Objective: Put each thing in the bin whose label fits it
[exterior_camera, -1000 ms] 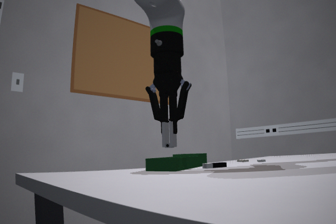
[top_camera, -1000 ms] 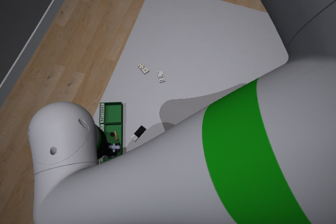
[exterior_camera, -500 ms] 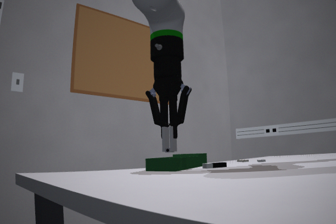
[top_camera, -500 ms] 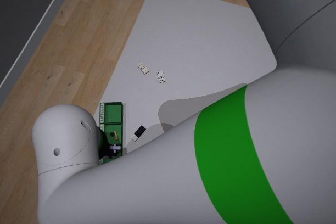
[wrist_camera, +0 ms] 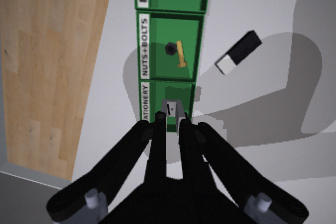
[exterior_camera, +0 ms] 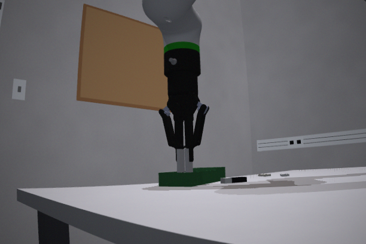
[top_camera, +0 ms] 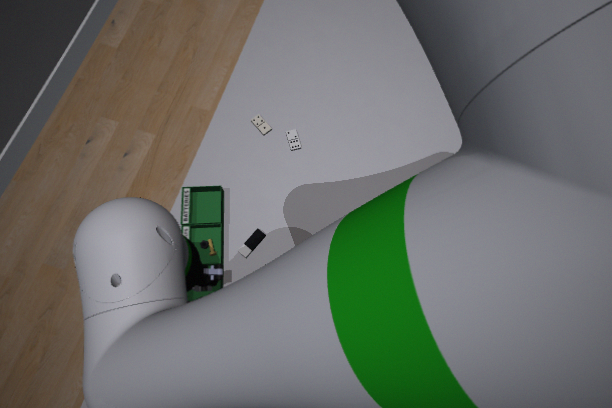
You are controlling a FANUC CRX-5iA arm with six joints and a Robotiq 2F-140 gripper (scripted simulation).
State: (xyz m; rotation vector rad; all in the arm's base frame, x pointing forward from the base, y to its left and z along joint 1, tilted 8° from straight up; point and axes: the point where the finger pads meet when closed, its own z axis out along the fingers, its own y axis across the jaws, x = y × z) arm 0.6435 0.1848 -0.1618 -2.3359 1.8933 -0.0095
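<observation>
Right now the black-and-white eraser is 7 cm behind my hand, 10 cm to the right of it and 5 cm below it. The rest, counted from my hand: brass bolt (7 cm to the right, 4 cm below); black nut (2 cm ahead, 8 cm to the right, 4 cm below); grey sharpener (3 cm below).
</observation>
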